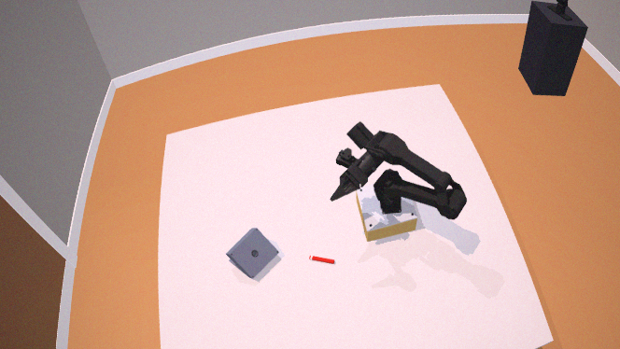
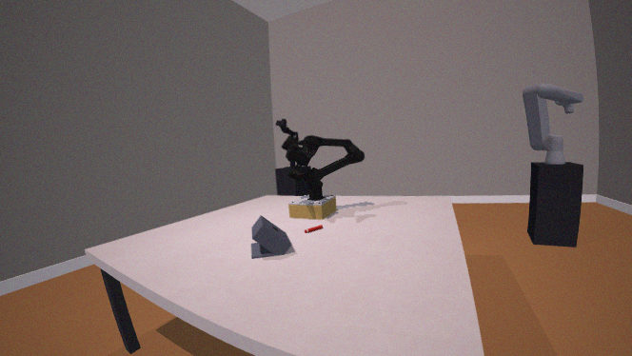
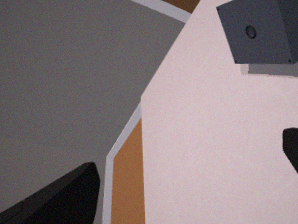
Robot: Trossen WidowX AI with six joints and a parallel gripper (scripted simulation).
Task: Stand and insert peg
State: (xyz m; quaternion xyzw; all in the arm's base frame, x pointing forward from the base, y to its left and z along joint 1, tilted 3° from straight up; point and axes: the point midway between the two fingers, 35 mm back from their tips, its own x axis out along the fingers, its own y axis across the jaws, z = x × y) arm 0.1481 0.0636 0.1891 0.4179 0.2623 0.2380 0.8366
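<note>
The red peg lies 6 cm ahead of my gripper tip, 6 cm to the left of it and 24 cm below it. Also, from my gripper tip: grey sloped panel: 27 cm ahead, 6 cm to the left, 20 cm below.
</note>
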